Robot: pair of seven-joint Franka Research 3 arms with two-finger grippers.
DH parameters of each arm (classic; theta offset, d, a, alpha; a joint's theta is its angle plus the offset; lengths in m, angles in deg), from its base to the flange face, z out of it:
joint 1: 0 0.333 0 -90
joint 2: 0 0 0 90
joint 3: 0 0.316 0.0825 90
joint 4: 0 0 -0.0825 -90
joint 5: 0 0.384 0 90
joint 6: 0 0 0.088 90
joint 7: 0 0.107 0 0
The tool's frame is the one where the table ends.
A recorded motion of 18 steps. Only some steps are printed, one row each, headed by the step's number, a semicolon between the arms.
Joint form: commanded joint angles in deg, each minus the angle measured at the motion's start. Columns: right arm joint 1, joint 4, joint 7, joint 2, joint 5, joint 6, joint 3; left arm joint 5, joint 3, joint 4, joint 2, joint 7, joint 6, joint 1.
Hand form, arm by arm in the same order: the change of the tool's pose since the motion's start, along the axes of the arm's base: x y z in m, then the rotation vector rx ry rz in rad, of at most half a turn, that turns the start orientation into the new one. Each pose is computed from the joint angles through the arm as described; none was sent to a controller.
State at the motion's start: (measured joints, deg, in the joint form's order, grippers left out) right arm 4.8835 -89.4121 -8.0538 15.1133 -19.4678 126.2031 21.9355; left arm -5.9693 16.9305 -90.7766 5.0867 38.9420 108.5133 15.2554
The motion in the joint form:
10: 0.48 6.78 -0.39 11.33 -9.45 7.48 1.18; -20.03 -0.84 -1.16 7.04 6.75 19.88 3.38
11: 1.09 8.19 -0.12 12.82 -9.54 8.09 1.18; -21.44 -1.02 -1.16 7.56 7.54 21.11 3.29
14: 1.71 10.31 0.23 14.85 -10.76 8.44 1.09; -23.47 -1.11 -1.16 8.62 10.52 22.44 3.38
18: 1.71 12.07 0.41 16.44 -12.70 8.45 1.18; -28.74 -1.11 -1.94 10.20 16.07 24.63 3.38
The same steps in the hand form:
10: 0.0481 0.0210 -0.0526 -0.0335 -0.0892 0.0955; 0.0381 0.0415 -0.0434 -0.0871 -0.3282 0.0732
11: 0.0523 0.0281 -0.0568 -0.0183 -0.0947 0.1006; 0.0424 0.0408 -0.0467 -0.0910 -0.3483 0.0706
14: 0.0597 0.0335 -0.0621 -0.0180 -0.1068 0.1056; 0.0470 0.0434 -0.0558 -0.0876 -0.3656 0.0436
18: 0.0674 0.0327 -0.0659 -0.0338 -0.1216 0.1086; 0.0524 0.0469 -0.0759 -0.1041 -0.4038 0.0087

